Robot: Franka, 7 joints.
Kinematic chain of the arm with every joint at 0, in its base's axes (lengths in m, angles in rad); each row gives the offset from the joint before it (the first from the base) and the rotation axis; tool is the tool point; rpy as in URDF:
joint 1: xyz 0 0 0.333 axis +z
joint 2: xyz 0 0 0 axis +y
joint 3: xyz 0 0 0.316 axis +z
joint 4: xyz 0.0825 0 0 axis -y
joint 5: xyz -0.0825 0 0.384 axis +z
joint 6: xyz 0 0 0 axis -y
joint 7: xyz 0.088 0 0 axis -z
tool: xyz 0 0 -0.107 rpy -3.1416 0 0
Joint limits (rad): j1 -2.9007..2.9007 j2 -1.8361..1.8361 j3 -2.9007..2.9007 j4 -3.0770..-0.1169 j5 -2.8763..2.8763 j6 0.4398..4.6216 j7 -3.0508..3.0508
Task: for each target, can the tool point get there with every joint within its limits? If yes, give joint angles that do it. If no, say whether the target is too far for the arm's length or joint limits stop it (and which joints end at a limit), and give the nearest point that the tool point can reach.
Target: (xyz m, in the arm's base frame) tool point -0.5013 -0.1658 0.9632
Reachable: yes | joints -0.2187 -0.8483 -0.7458 -0.5925 1.8750 3.1174 2.2789
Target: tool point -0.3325 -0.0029 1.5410
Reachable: no: too far | nearest point -0.2277 -0.0020 1.1601 | short by 0.395 m
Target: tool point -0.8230 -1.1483 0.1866
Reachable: no: too far | nearest point -0.4971 -0.6936 0.2446 | short by 0.562 m
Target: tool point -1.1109 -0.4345 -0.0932
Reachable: no: too far | nearest point -0.7524 -0.2943 0.0443 | short by 0.409 m
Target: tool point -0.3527 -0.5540 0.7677
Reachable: yes | joints 0.7134 -1.0323 -0.6577 -0.4682 -2.0047 1.2339 0.7440
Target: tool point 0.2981 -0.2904 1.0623
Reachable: yes | joints 0.4307 0.0876 -1.3188 -0.7899 -1.3455 2.3479 2.4715
